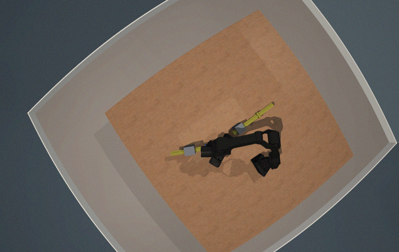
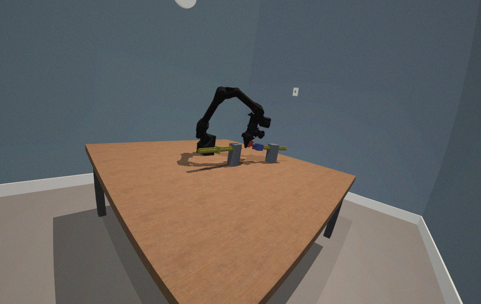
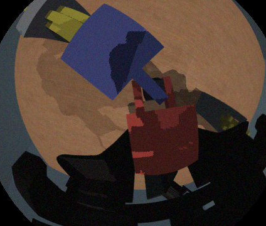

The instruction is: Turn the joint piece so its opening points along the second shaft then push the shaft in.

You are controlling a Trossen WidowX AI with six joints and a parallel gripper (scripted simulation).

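The red square joint piece lies 3 cm above my gripper tip, 2 cm ahead of it and 1 cm to the left of it.
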